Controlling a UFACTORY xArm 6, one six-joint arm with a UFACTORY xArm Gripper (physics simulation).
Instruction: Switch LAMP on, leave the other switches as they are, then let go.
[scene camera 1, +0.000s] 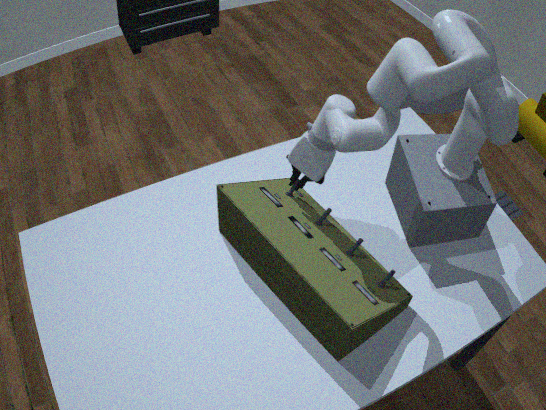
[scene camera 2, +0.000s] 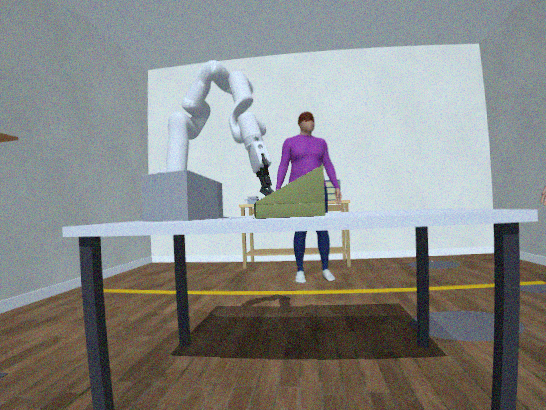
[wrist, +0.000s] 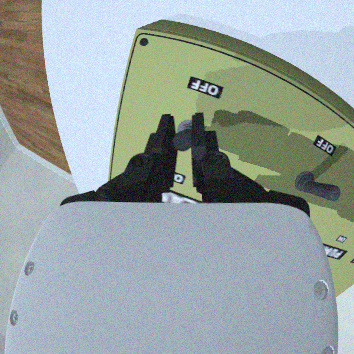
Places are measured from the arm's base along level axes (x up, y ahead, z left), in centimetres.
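Pixels of known places: gripper, fingertip midpoint: (scene camera 1: 295, 185) (scene camera 2: 267, 187) (wrist: 184, 131); arm's base at its link origin: (scene camera 1: 454, 162) (scene camera 2: 175, 178).
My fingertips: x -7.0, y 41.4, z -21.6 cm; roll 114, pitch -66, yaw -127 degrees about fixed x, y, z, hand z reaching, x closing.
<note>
Ahead of a thing's pixels: the offset from my fingertips to its top centre. "pt": to the spot under its first point.
The olive sloped switch box (scene camera 1: 300, 250) (scene camera 2: 300, 200) (wrist: 150, 80) stands on the table. My gripper (scene camera 1: 295, 184) (scene camera 2: 266, 191) (wrist: 184, 131) is shut on the LAMP lever @[dy +0.5, dx +2.1, dz +0.2 cm] (wrist: 184, 139), the end lever nearest the box's far corner in scene camera 1. In the wrist view the lever's tip leans from its base toward the ON side, away from the OFF label @[pt dy -1.6, dx -4.0, dz +0.2 cm] (wrist: 205, 87). The fingers partly cover the lever, and the LAMP name label @[dy +8.3, dx +1.5, dz +0.7 cm] (wrist: 179, 198) is mostly hidden by the gripper. Scene camera 2 does not show the levers.
Beside LAMP stands the PUMP lever @[dy -0.6, dx +1.5, dz +12.2 cm] (scene camera 1: 324, 217) (wrist: 322, 191). Two more levers (scene camera 1: 356, 247) (scene camera 1: 388, 278) follow along the box. The arm's grey base block (scene camera 1: 440, 215) (scene camera 2: 165, 197) stands on the white table (scene camera 1: 125, 300) (scene camera 2: 425, 218). A person (scene camera 2: 306, 155) stands behind the table in scene camera 2.
</note>
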